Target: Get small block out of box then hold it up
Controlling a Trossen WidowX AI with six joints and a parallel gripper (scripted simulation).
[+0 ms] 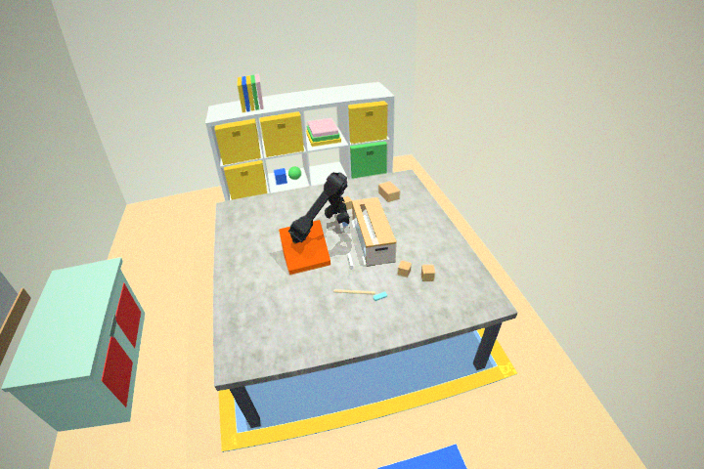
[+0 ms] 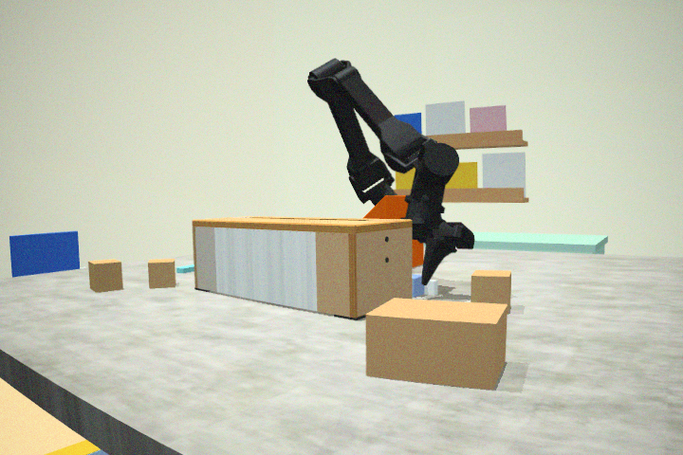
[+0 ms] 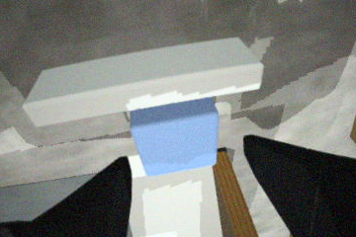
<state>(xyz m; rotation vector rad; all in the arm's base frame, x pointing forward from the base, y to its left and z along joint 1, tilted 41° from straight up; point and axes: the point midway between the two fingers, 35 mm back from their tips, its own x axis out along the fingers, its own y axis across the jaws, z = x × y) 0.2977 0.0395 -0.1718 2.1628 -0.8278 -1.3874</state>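
Right now the blue block is 2 cm behind my gripper tip and 1 cm below it. Also, from my gripper tip: cyan piece (56 cm to the right, 9 cm behind, 2 cm below); wooden box (17 cm to the right, 4 cm above, 2 cm ahead); thin stick (48 cm to the right, 18 cm behind, 2 cm below).
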